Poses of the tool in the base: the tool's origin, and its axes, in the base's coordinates. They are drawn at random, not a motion.
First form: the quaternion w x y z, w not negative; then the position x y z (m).
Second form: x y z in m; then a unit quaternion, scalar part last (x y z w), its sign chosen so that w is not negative. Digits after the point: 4 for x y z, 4 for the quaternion.
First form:
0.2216, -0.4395, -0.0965, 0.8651, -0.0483, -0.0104, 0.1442
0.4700, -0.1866, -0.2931, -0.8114, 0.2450, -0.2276, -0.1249
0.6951, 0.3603, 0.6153, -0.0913, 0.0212, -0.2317, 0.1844
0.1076, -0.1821, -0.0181, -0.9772, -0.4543, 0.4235, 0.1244
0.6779, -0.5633, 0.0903, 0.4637, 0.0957, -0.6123, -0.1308
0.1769, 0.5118, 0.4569, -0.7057, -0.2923, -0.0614, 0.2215
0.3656, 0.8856, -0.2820, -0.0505, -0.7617, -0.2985, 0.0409
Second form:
-0.0483, -0.0104, 0.1442, -0.4395, -0.0965, 0.8651, 0.2216
0.2450, -0.2276, -0.1249, -0.1866, -0.2931, -0.8114, 0.4700
0.0212, -0.2317, 0.1844, 0.3603, 0.6153, -0.0913, 0.6951
-0.4543, 0.4235, 0.1244, -0.1821, -0.0181, -0.9772, 0.1076
0.0957, -0.6123, -0.1308, -0.5633, 0.0903, 0.4637, 0.6779
-0.2923, -0.0614, 0.2215, 0.5118, 0.4569, -0.7057, 0.1769
-0.7617, -0.2985, 0.0409, 0.8856, -0.2820, -0.0505, 0.3656

